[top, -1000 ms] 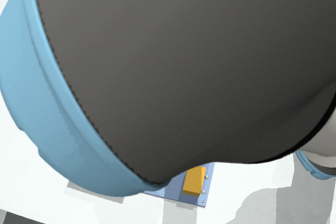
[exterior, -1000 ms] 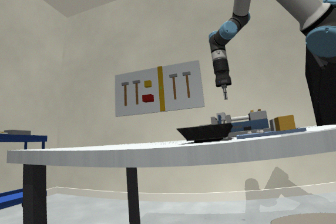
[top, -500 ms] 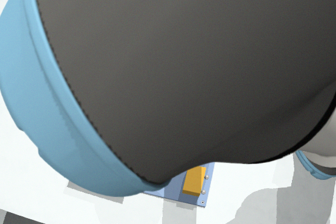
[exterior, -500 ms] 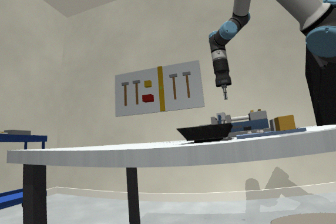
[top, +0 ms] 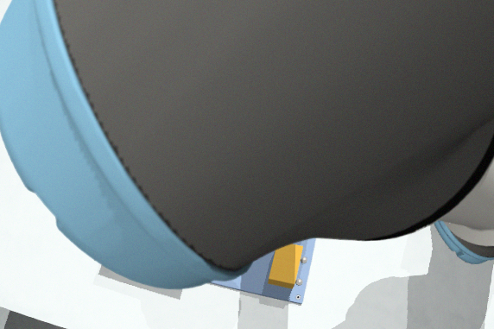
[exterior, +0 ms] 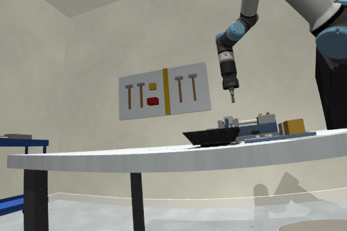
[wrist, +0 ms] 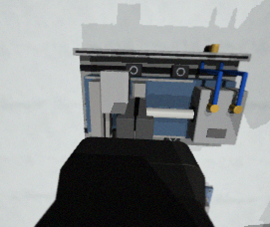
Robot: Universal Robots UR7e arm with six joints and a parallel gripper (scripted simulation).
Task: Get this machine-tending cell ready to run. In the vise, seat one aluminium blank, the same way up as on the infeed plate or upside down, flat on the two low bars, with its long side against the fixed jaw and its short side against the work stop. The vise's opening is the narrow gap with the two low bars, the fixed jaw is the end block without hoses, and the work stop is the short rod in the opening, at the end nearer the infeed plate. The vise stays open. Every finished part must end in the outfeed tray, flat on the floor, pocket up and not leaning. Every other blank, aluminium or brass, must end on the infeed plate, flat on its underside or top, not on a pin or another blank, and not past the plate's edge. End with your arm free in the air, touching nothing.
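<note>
The blue base is 4 cm behind my hand, 3 cm to the left of it and 16 cm below it. The rest, counted from my hand: brass blank (21 cm behind, 36 cm to the left, 17 cm below).
</note>
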